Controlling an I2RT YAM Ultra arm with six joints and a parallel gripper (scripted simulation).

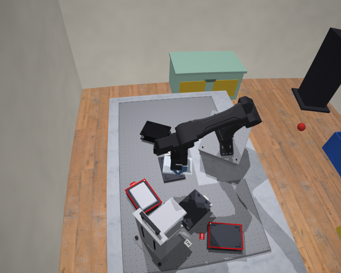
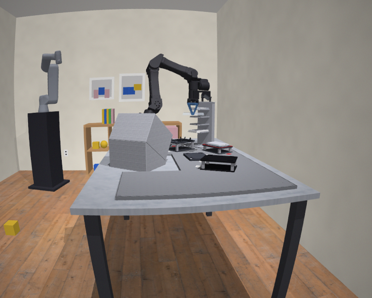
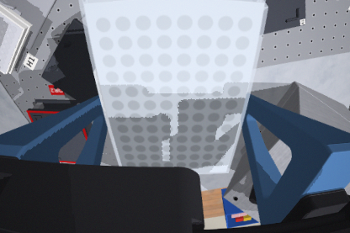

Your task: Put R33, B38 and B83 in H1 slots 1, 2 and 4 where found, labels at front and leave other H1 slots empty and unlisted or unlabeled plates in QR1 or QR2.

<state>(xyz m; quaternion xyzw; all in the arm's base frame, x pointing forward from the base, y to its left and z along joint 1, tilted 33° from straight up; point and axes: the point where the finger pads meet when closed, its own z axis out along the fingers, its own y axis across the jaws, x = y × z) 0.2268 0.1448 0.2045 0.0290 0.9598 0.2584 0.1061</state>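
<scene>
My gripper is now 30 mm short of the flat dark nest N6, 130 mm to the left of it and 240 mm above it. Also, from my hand: quarantine nest QR1: 160 mm ahead, 70 mm to the left, 210 mm below; regrip nest RG: 90 mm behind, 120 mm to the left, 190 mm below; white 96-well plate: 30 mm ahead, 250 mm to the left, 130 mm below.
</scene>
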